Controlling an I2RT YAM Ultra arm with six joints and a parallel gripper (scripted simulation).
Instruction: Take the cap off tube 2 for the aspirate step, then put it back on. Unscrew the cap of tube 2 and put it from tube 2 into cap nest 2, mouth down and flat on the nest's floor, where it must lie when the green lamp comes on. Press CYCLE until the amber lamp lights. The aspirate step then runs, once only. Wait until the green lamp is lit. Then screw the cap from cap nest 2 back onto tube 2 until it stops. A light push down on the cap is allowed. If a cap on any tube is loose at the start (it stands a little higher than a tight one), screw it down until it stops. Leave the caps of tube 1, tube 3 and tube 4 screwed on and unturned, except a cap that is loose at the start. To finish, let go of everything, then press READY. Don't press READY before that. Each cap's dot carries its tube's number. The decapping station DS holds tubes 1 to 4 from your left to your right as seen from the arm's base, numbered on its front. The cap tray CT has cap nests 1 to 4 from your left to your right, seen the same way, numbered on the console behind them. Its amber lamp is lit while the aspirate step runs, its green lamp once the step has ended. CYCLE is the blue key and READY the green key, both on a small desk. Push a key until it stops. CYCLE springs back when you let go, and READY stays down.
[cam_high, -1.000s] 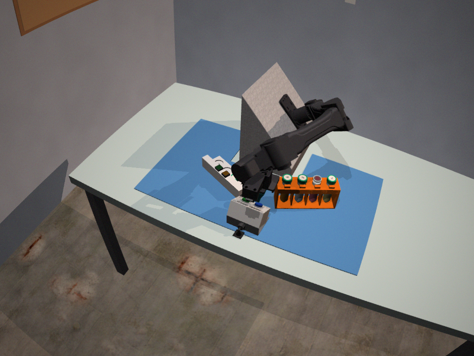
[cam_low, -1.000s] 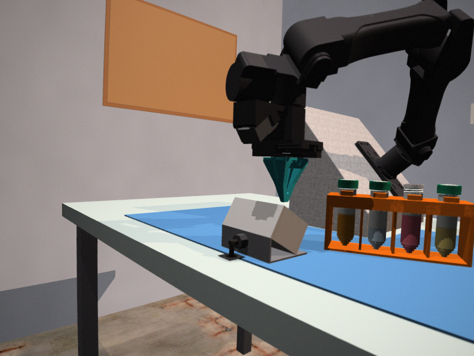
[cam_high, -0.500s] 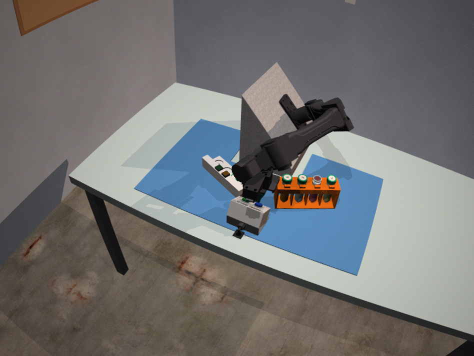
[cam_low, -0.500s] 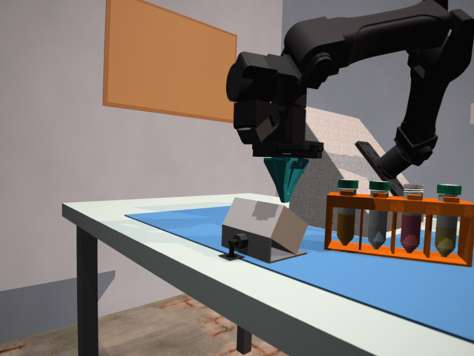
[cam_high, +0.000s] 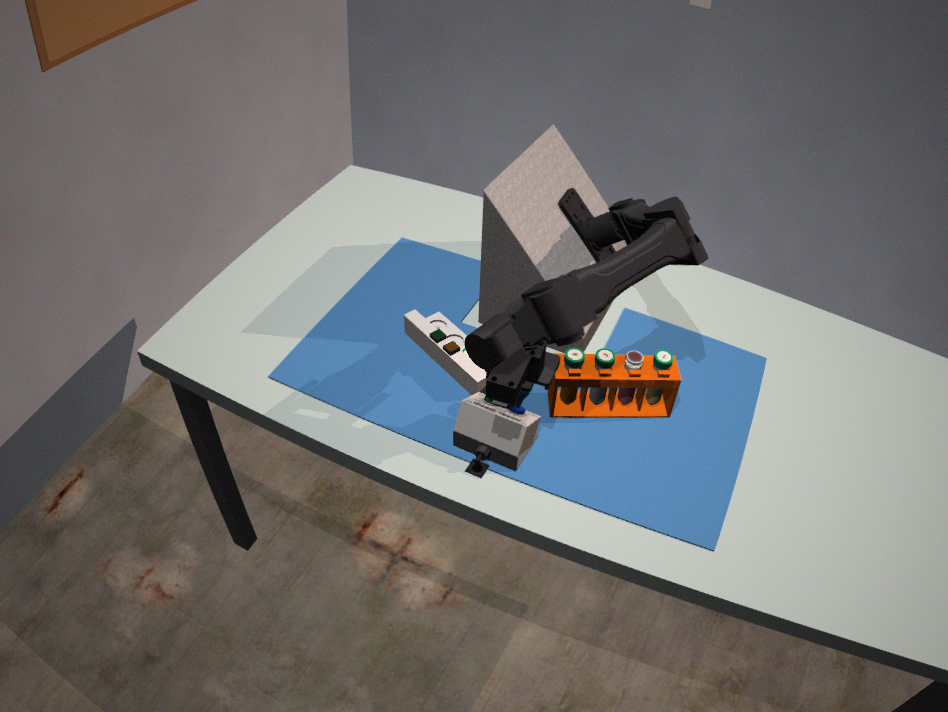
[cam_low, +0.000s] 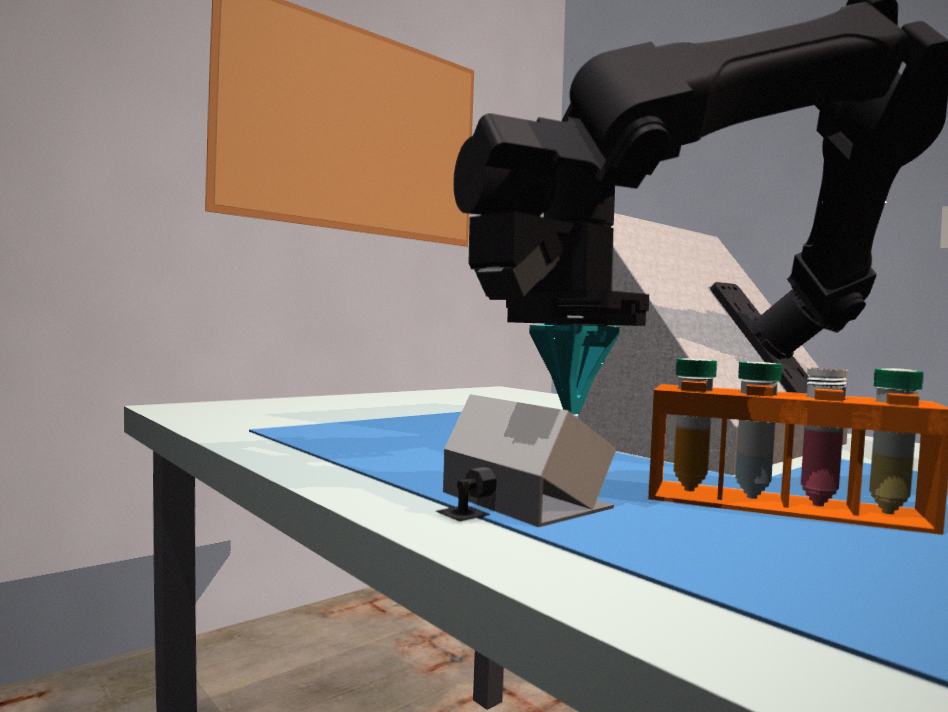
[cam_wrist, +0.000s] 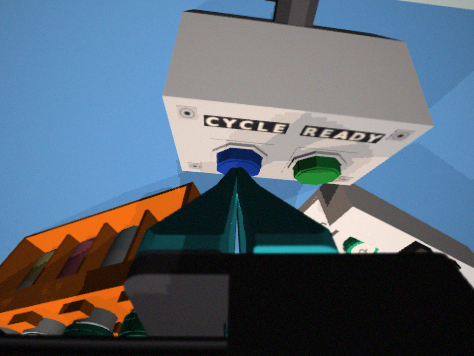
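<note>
The key desk is 30 mm below my hand, 20 mm to the right of it and 20 mm ahead of it. From my hand the other things lie so: cap 3: 130 mm behind, 100 mm to the left, 30 mm above; cap 4: 100 mm behind, 50 mm to the left, 30 mm above; cap 2: 150 mm to the right, 130 mm behind, 70 mm below.
</note>
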